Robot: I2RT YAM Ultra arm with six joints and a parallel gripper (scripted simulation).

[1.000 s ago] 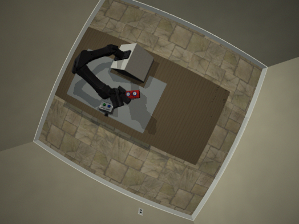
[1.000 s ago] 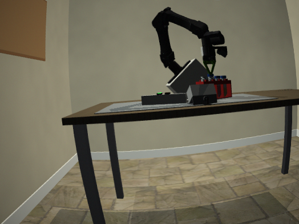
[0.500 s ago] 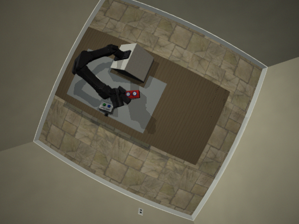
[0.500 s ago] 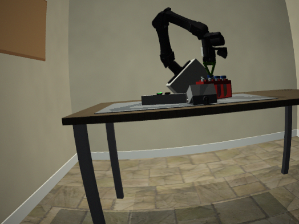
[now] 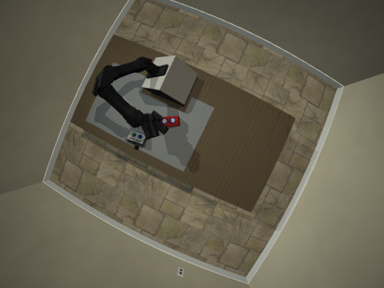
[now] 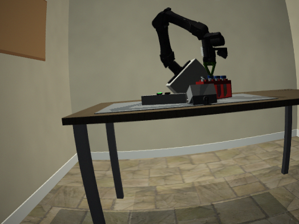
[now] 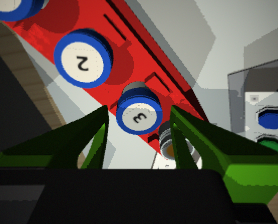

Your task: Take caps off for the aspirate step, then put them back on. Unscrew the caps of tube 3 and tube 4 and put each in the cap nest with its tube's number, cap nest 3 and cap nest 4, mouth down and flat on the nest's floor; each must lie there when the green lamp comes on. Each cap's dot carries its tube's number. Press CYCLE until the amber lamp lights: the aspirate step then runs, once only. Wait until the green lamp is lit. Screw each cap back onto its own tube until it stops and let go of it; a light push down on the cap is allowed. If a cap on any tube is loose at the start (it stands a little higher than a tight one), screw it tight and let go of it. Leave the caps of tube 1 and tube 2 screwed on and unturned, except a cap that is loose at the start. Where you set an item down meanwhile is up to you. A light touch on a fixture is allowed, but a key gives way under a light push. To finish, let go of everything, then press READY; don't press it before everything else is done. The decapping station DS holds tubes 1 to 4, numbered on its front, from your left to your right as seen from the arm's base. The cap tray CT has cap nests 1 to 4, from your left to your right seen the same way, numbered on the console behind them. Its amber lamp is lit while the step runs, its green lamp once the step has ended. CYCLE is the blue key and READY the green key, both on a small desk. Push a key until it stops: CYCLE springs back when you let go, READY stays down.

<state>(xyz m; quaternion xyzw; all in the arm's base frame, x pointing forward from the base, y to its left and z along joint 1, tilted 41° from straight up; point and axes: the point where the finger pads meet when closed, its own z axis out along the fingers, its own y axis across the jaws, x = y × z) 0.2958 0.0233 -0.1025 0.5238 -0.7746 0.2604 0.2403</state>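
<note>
Now: the cap 3 1 cm below my hand. Also, from my hand: blue key: 13 cm ahead, 10 cm to the right, 6 cm below; cap 1: 10 cm to the left, 4 cm behind, 1 cm below; cap 2: 5 cm to the left, 2 cm behind, 1 cm below.
</note>
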